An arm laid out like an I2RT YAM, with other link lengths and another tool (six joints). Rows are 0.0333 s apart.
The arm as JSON. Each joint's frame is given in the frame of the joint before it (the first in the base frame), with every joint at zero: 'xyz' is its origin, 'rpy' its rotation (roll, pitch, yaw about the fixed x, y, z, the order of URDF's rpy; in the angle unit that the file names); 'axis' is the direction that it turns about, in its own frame. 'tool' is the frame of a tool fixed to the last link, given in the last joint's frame.
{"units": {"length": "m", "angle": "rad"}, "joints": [
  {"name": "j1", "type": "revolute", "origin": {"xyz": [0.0, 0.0, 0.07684], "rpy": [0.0, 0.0, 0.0]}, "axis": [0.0, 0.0, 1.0]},
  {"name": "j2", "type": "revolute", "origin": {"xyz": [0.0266, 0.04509, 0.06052], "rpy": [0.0, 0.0, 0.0]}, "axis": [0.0, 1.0, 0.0]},
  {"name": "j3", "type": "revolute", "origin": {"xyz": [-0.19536, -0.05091, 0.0], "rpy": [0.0, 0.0, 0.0]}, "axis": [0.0, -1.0, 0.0]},
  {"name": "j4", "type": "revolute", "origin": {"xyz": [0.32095, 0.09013, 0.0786], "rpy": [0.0, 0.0, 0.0]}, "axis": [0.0, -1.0, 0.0]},
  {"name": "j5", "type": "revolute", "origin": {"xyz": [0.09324, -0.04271, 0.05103], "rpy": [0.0, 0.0, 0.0]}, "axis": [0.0, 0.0, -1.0]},
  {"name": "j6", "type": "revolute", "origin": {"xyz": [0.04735, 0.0, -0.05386], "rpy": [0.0, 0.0, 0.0]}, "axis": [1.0, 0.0, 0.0]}
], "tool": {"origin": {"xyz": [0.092, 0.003, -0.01], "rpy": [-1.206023, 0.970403, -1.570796]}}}
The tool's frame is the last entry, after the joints.
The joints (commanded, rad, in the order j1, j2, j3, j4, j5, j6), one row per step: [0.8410 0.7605 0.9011 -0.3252 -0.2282 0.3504]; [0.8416 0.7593 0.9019 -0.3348 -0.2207 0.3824]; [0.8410 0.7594 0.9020 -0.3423 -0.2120 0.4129]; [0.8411 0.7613 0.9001 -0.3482 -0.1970 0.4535]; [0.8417 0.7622 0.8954 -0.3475 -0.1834 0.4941]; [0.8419 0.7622 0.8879 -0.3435 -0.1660 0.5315]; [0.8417 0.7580 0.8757 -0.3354 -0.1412 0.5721]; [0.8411 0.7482 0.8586 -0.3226 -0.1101 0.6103]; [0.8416 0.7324 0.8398 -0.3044 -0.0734 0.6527]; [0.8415 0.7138 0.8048 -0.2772 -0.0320 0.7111]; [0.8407 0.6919 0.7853 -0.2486 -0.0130 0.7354]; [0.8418 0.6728 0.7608 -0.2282 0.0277 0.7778]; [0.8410 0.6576 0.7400 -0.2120 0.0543 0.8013]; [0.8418 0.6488 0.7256 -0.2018 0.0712 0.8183]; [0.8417 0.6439 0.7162 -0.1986 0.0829 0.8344]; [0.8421 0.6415 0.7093 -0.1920 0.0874 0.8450]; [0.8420 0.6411 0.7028 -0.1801 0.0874 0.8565]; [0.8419 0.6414 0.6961 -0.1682 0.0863 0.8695]
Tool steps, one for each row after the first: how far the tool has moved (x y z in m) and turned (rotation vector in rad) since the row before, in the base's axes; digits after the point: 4 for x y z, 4 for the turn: [0.0000 -0.0008 -0.0011 0.0085 0.0316 -0.0126]; [0.0008 -0.0008 -0.0015 0.0079 0.0299 -0.0149]; [0.0017 -0.0006 -0.0029 0.0105 0.0387 -0.0227]; [0.0016 -0.0002 -0.0025 0.0147 0.0353 -0.0211]; [0.0023 -0.0004 -0.0029 0.0140 0.0307 -0.0247]; [0.0031 -0.0013 -0.0029 0.0180 0.0293 -0.0331]; [0.0036 -0.0023 -0.0023 0.0208 0.0222 -0.0391]; [0.0033 -0.0031 0.0004 0.0310 0.0177 -0.0440]; [0.0045 -0.0031 -0.0050 0.0387 0.0317 -0.0518]; [0.0013 -0.0028 0.0047 0.0365 -0.0049 -0.0237]; [0.0032 -0.0039 -0.0008 0.0354 0.0166 -0.0454]; [0.0025 -0.0031 -0.0015 0.0217 0.0070 -0.0303]; [0.0013 -0.0015 -0.0019 0.0140 0.0072 -0.0181]; [0.0011 -0.0012 -0.0023 0.0096 0.0108 -0.0137]; [0.0005 -0.0001 -0.0012 0.0088 0.0054 -0.0054]; [0.0005 0.0006 -0.0005 0.0126 0.0040 -0.0015]; [0.0005 0.0008 -0.0009 0.0131 0.0057 -0.0005]
